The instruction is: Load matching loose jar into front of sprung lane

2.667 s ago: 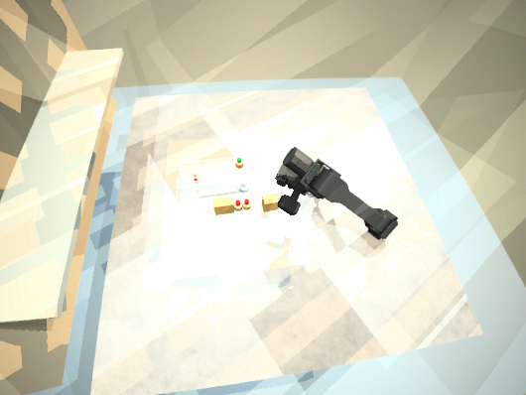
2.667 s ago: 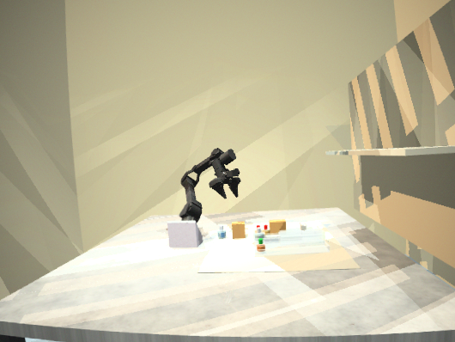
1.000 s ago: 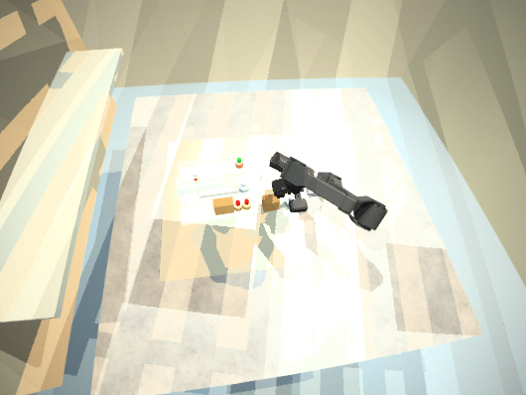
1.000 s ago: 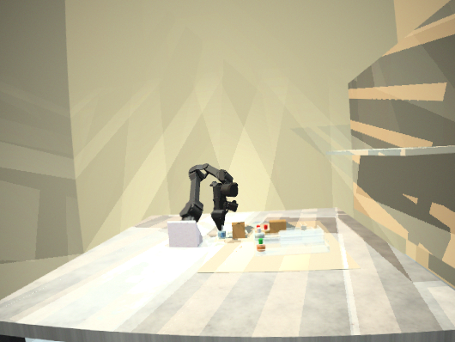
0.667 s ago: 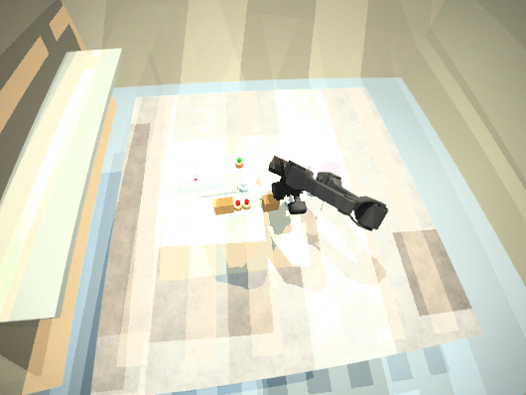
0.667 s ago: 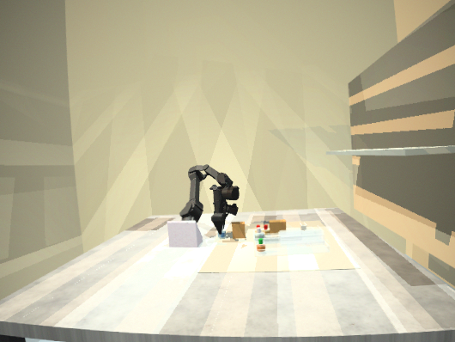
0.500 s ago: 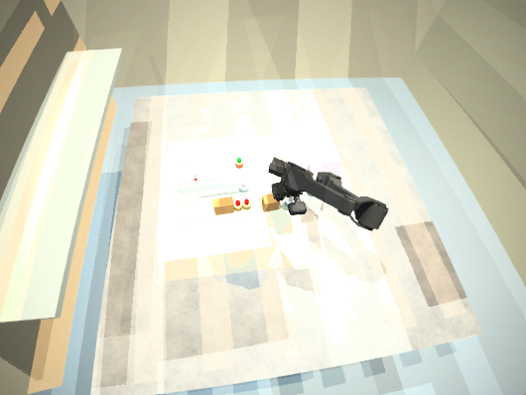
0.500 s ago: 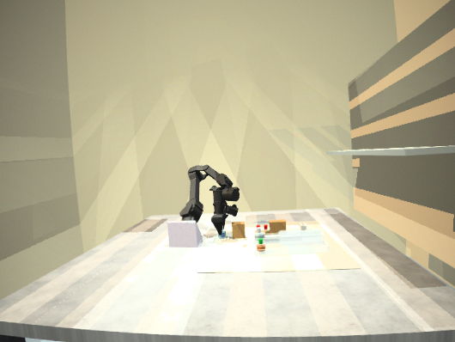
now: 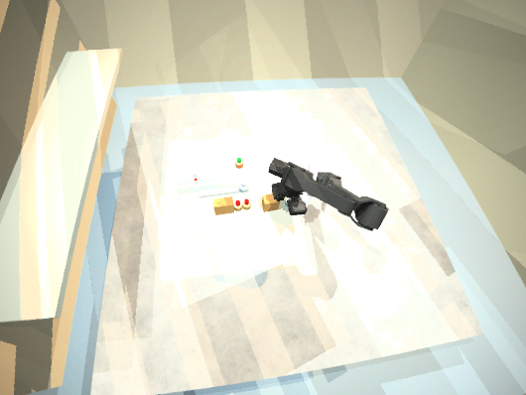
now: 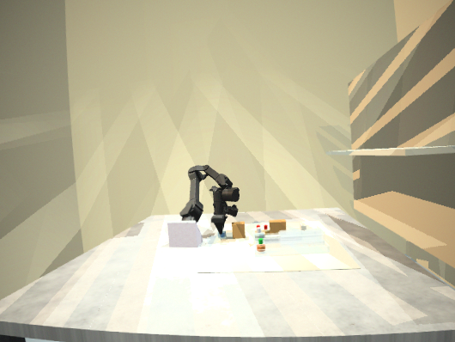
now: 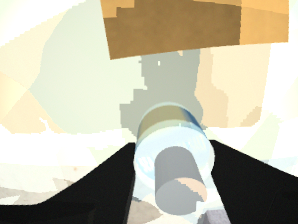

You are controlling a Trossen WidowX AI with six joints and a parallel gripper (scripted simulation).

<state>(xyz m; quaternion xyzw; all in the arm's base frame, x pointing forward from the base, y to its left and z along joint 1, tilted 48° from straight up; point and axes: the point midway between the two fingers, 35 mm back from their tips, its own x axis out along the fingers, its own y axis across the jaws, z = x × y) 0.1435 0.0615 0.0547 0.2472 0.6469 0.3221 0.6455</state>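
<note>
Right now my gripper tip is 34 cm short of the clear sprung lane, 7 cm to the left of it and 1 cm above it. Round my gripper tip: shelf (69 cm ahead, 34 cm above).
</note>
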